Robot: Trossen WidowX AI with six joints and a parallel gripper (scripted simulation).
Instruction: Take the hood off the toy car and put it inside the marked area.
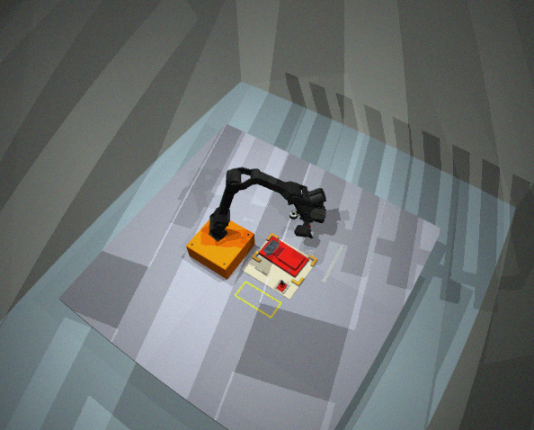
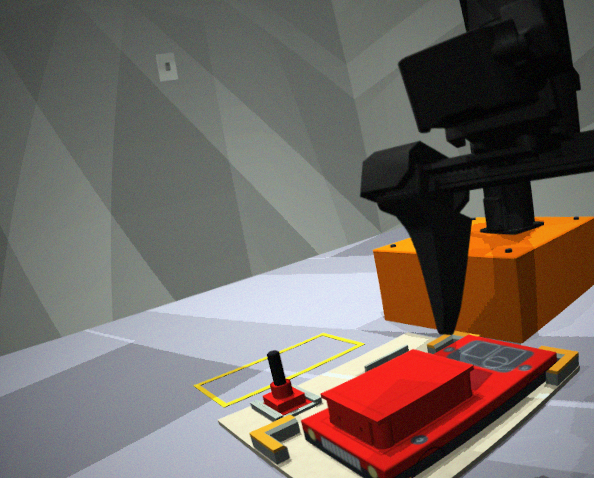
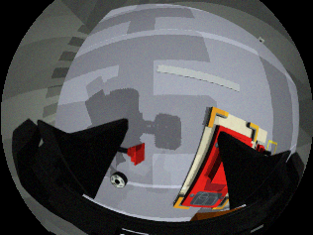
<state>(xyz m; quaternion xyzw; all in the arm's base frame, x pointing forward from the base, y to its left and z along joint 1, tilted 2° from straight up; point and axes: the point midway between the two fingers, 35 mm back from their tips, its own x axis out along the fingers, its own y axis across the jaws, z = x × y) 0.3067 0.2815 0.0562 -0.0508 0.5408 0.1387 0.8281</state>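
Now: gripper tip 2 cm past the hood, 14 cm to the left of it and 8 cm above it. From my gripper tip the other things lie so: grey engine block (2 cm behind, 14 cm to the right, 10 cm below); grey strip (13 cm ahead, 2 cm to the right, 12 cm below).
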